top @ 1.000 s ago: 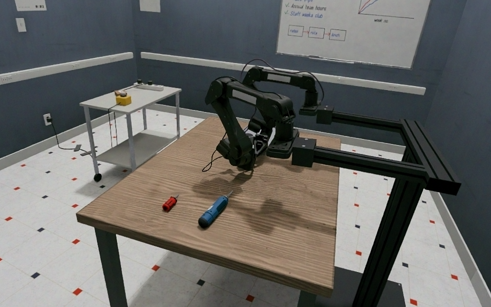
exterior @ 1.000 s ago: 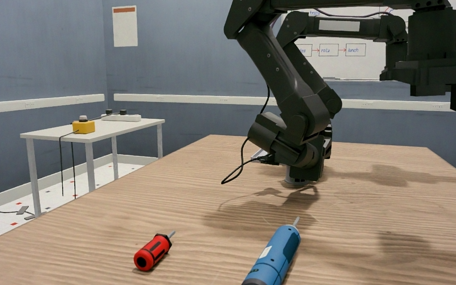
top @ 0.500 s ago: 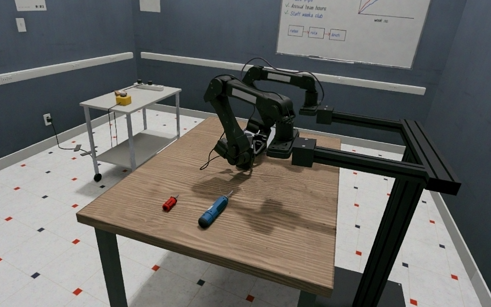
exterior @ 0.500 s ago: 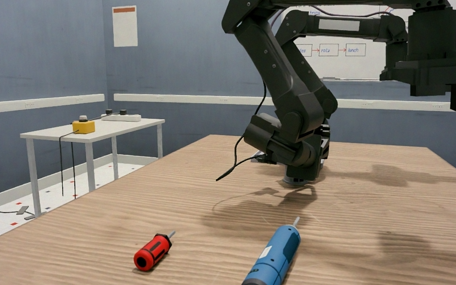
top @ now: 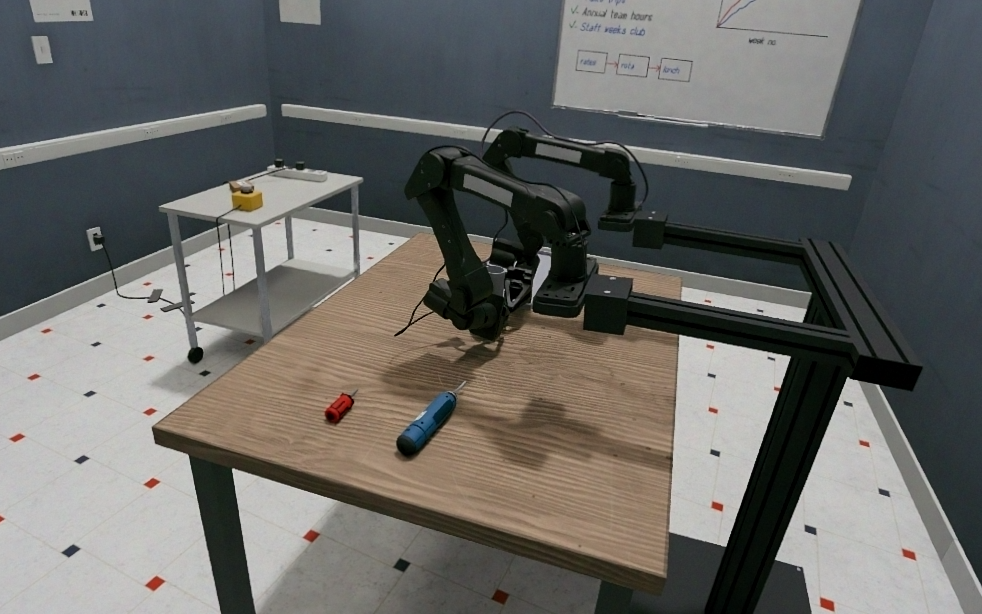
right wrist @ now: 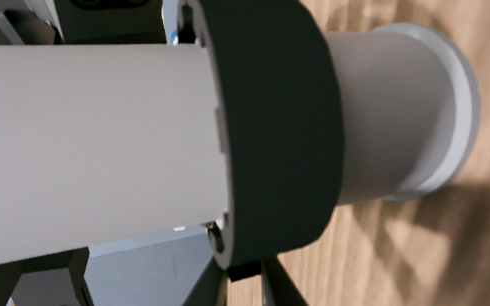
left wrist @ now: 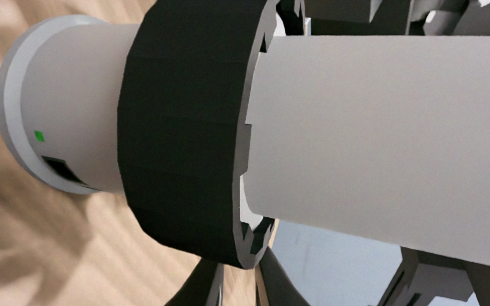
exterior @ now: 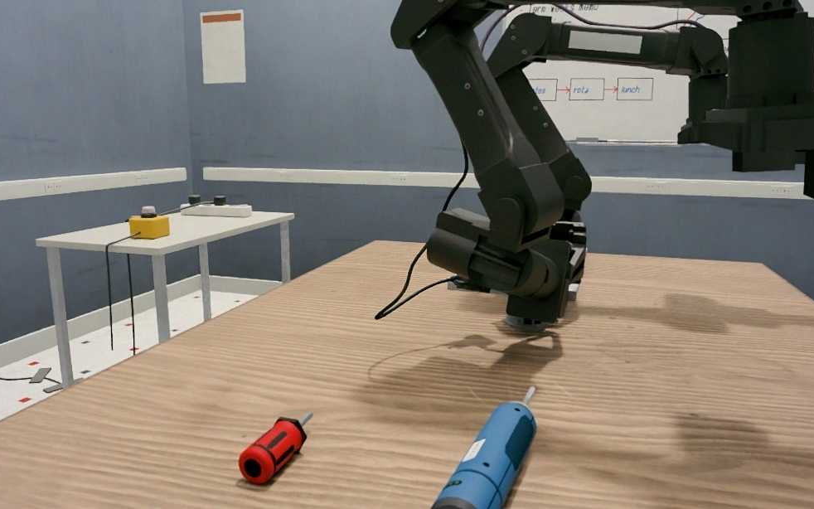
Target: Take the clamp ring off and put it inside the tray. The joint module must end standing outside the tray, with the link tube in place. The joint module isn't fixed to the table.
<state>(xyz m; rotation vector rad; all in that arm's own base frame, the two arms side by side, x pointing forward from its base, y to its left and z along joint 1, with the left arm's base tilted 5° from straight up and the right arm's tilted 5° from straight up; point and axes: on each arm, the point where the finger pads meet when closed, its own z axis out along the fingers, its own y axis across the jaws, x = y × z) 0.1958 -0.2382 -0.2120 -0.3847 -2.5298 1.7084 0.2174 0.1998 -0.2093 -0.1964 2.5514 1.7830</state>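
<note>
My right gripper is now 4 cm short of the dark clamp ring and 2 cm to the right of it. The rest, counted from my right hand: small screw (9 cm ahead, 15 cm to the right, 5 cm below); grey link tube (5 cm ahead, 2 cm to the left, 5 cm above); grey joint module (4 cm ahead, 2 cm to the left, 3 cm below).
The dark clamp ring is 4 cm ahead of my left hand and 2 cm to the right of it. From my left hand the other things lie so: small screw (19 cm to the right, 9 cm ahead, 5 cm below); grey link tube (5 cm ahead, 5 cm above, 3 cm to the right); grey joint module (5 cm ahead, 3 cm below, 2 cm to the right).
</note>
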